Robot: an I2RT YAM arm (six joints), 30 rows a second.
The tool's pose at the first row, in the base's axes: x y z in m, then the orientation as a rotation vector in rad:
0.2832 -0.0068 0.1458 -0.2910 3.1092 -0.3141
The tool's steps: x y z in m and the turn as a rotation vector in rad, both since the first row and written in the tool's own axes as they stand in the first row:
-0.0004 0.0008 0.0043 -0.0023 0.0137 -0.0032
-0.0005 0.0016 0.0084 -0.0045 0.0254 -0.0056
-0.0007 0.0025 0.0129 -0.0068 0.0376 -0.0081
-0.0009 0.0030 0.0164 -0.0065 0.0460 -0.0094
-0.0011 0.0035 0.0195 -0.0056 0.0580 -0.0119
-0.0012 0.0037 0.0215 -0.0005 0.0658 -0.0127
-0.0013 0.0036 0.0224 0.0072 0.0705 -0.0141
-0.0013 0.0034 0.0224 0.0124 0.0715 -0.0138
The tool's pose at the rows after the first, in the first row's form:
0.2835 -0.0068 0.1414 0.2931 -3.1012 0.3117
0.2836 -0.0068 0.1372 0.2938 -3.0892 0.3088
0.2837 -0.0068 0.1327 0.2946 -3.0768 0.3058
0.2839 -0.0070 0.1291 0.2945 -3.0682 0.3066
0.2841 -0.0071 0.1260 0.2953 -3.0558 0.3085
0.2842 -0.0073 0.1240 0.2946 -3.0476 0.3167
0.2843 -0.0075 0.1231 0.2956 -3.0421 0.3287
0.2843 -0.0077 0.1232 0.2949 -3.0408 0.3367

